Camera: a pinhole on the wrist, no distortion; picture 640 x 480 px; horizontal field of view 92.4 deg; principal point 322.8 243.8 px. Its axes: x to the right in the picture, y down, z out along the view. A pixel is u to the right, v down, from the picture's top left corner.
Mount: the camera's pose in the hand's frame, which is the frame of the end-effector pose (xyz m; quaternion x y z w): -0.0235 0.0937 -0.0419 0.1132 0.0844 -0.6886 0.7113
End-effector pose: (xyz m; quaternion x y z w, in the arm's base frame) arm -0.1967 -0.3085 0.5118 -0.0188 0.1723 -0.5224 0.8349
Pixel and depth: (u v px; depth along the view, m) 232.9 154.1 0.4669
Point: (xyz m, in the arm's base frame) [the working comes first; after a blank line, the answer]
In the camera's frame: -0.1368 -0.1365 0.4669

-0.0541 -0.1722 0.9527
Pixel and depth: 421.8 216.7 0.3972
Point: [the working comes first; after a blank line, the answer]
In the camera's frame: 0.1281 -0.0351 0.3972

-0.2521 -0.3574 0.8441
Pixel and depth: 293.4 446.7 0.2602
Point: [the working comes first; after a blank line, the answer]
In the camera's frame: -0.0249 0.1720 0.2602

-0.0305 -0.4402 0.6734
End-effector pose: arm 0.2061 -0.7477 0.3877 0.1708 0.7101 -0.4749 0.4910
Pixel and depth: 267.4 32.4 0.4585
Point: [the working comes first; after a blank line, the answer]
In the camera's frame: -0.0828 -0.3159 0.4585

0.6154 -0.9917 0.6494
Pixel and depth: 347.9 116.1 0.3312
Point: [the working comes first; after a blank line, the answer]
In the camera's frame: 0.0271 -0.1378 0.3312

0.4059 -0.9438 0.5321
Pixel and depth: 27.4 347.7 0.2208
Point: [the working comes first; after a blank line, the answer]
In the camera's frame: -0.2125 0.0748 0.2208

0.4832 -0.8340 0.2210
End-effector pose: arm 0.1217 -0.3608 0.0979 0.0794 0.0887 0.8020 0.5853
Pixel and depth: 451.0 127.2 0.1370
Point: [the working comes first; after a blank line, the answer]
In the camera's frame: 0.0572 -0.0521 0.1370

0.1624 -0.4317 0.1654
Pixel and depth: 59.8 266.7 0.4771
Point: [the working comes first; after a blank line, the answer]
In the camera's frame: -0.4089 0.0356 0.4771

-0.0778 -0.4602 0.6965
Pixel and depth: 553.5 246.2 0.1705
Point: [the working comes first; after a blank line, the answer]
In the camera's frame: 0.1282 0.0013 0.1705

0.2197 -0.3560 0.1634
